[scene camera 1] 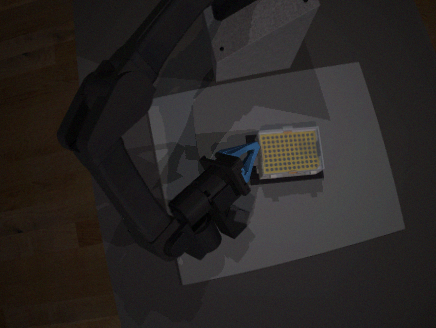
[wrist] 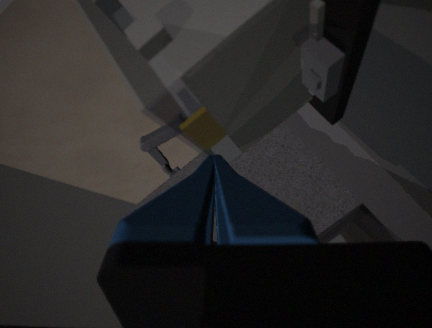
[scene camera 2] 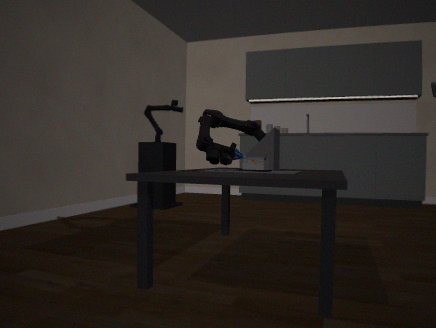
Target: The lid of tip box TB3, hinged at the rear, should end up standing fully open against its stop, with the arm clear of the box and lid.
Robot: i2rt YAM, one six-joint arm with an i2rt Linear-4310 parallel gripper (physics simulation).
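Frame: origin at the arm's base, x ahead, y left, z up, level; metres.
Seen in the pictures: gripper, between the fingertips: (scene camera 1: 257, 144) (wrist: 214, 165) (scene camera 2: 245, 157); arm's base, origin of its link: (wrist: 215, 239) (scene camera 2: 264, 140).
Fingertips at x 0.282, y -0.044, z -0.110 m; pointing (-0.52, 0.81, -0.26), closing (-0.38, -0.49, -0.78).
Offsets run from my fingertips to a thing's top centre. "spot": to the spot under its first point. Level surfaces: height alone.
Tip box TB3 {dx +0.023, dy +0.063, dz +0.001 m} (scene camera 1: 289, 152) (scene camera 2: 257, 164) sits on the pale mat with its yellow, hole-patterned rack showing from above. Its clear lid {spot: dx +0.037, dy +0.120, dz +0.002 m} (scene camera 1: 321, 151) appears to lie over the rack; it does not stand upright, and any slight tilt is too faint to tell. My gripper (scene camera 1: 259, 144) (scene camera 2: 244, 157) (wrist: 214, 165) is shut and empty, its blue fingertips together at the box's left edge in the first scene view, near the top. Whether they touch the lid or box is unclear. In the wrist view a yellow part {spot: dx +0.024, dy +0.006, dz -0.009 m} (wrist: 202, 127) of the box shows just beyond the tips.
The pale mat {dz -0.076 m} (scene camera 1: 345, 200) lies on the table {dz -0.079 m} (scene camera 2: 300, 178). A speckled grey block (scene camera 1: 260, 47) (wrist: 295, 175) with sloping sides stands behind the box. My arm bends around the left side of the mat. A second arm (scene camera 2: 155, 122) stands on a dark pedestal (scene camera 2: 157, 172) farther back.
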